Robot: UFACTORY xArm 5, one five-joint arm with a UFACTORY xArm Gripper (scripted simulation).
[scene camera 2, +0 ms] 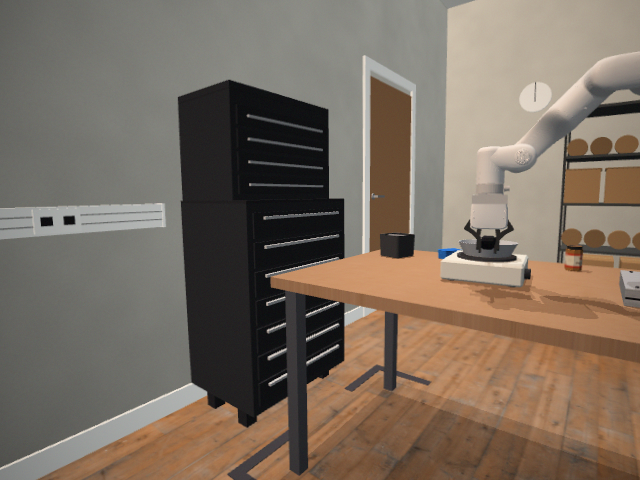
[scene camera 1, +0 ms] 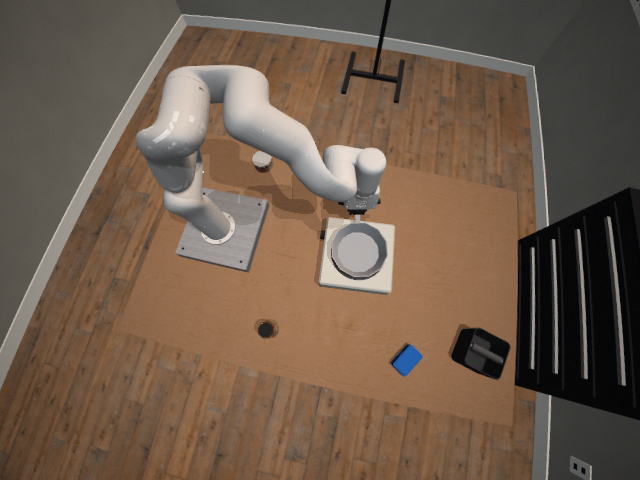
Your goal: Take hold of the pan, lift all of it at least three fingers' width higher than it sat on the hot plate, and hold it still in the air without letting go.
Note:
In view: a grey pan (scene camera 1: 359,249), a hot plate (scene camera 1: 330,274) and a black bin (scene camera 1: 493,365).
The grey pan shows as well in scene camera 2 (scene camera 2: 506,248). The hot plate also shows in scene camera 2 (scene camera 2: 508,271). The black bin is seen too in scene camera 2 (scene camera 2: 392,245).

